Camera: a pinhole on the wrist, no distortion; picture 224 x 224 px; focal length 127.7 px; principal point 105.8 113.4 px. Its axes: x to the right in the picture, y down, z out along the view. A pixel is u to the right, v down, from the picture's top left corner.
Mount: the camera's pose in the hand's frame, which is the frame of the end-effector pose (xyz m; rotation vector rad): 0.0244 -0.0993 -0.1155 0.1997 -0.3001 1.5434
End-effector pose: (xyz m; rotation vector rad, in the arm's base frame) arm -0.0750 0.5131 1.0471 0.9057 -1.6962 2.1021
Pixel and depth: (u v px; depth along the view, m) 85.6 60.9 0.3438
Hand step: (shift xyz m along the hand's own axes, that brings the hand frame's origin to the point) 0.1430 -0.2617 0.2018
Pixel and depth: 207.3 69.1 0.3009
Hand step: 0.1095 0.0313 0.2510
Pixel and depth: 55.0 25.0 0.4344
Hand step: 0.2959 -0.4060 0.2602
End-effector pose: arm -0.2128 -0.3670 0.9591 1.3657 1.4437 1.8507
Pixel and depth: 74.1 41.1 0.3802
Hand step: 0.2143 -0.3127 0.2283
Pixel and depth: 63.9 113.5 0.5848
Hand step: -0.0144 -0.4645 0.3784
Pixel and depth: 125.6 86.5 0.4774
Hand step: 0.0939 -0.1807 0.3662
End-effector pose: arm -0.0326 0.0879 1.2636 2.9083 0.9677 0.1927
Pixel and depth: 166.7 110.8 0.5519
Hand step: 0.0003 -0.0224 0.4907
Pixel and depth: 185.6 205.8 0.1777
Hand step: -0.1152 -0.0466 0.0799
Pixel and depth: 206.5 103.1 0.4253
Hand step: 0.0317 0.0853 0.3948
